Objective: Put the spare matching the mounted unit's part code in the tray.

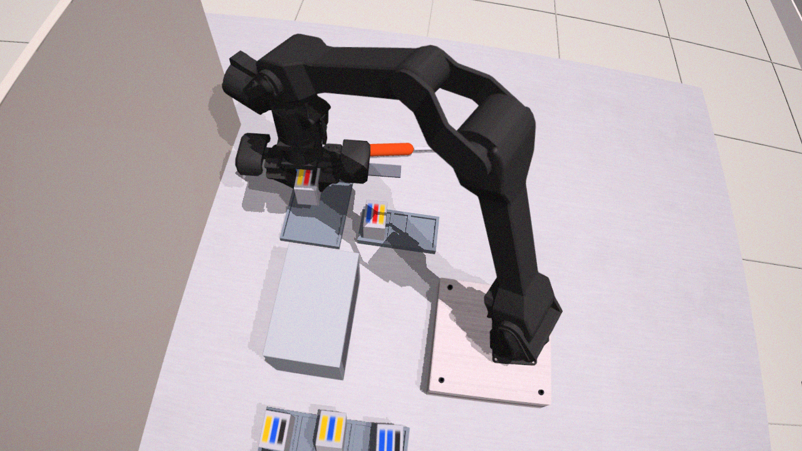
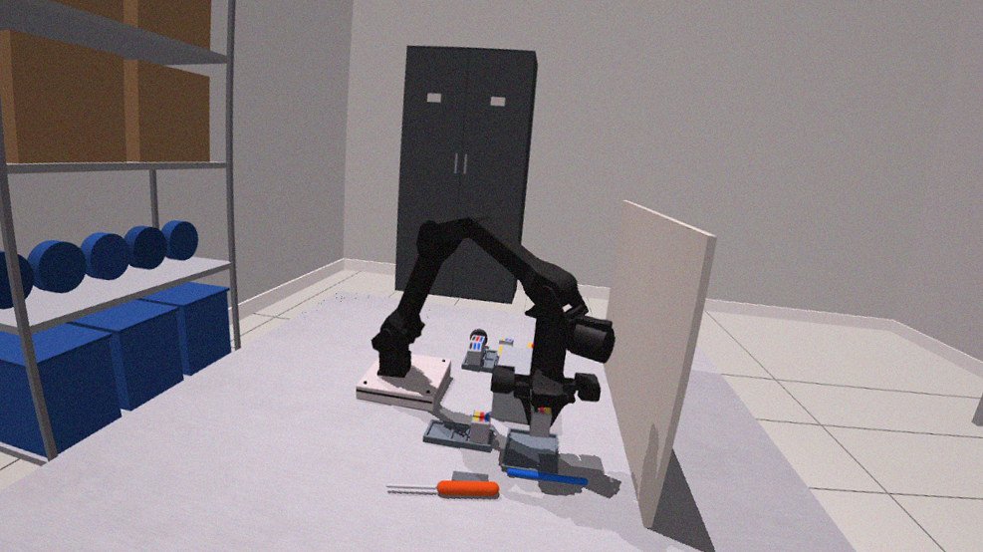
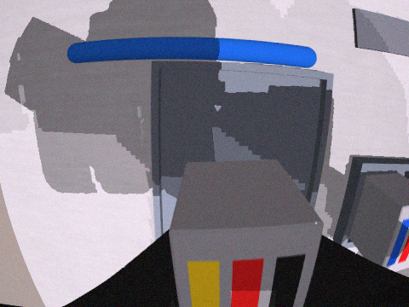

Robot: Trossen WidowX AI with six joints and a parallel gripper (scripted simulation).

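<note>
The grey tray lies 1 cm behind my gripper tip and 6 cm below it. From my gripper tip the other things lie so: blue pen: 2 cm ahead, 7 cm to the right, 6 cm below; grey rack: 15 cm behind, 3 cm to the left, 6 cm below; spare: 2 cm above.
</note>
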